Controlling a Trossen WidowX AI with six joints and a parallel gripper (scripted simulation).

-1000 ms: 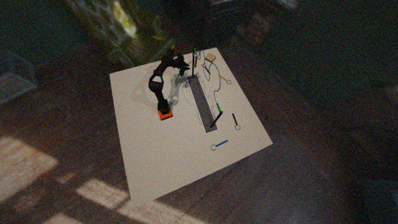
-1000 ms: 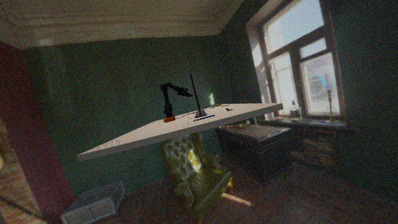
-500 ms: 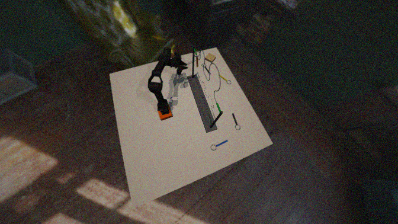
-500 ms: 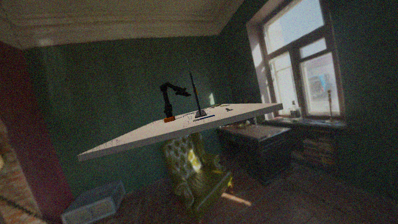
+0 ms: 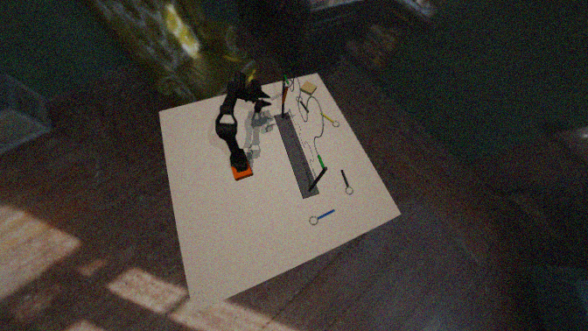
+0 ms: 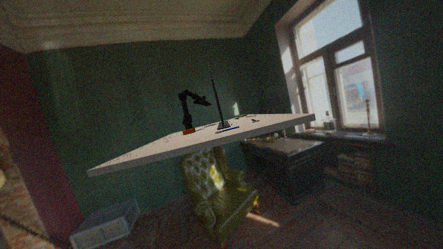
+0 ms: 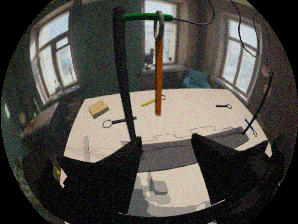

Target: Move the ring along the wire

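My gripper tip is 90 mm short of the ring with orange handle and 70 mm below it. The rest, counted from my gripper tip: yellow-handled ring (450 mm ahead, 70 mm to the right, 260 mm below); tan block (390 mm ahead, 270 mm to the left, 250 mm below); black-handled ring (350 mm ahead, 570 mm to the right, 260 mm below).
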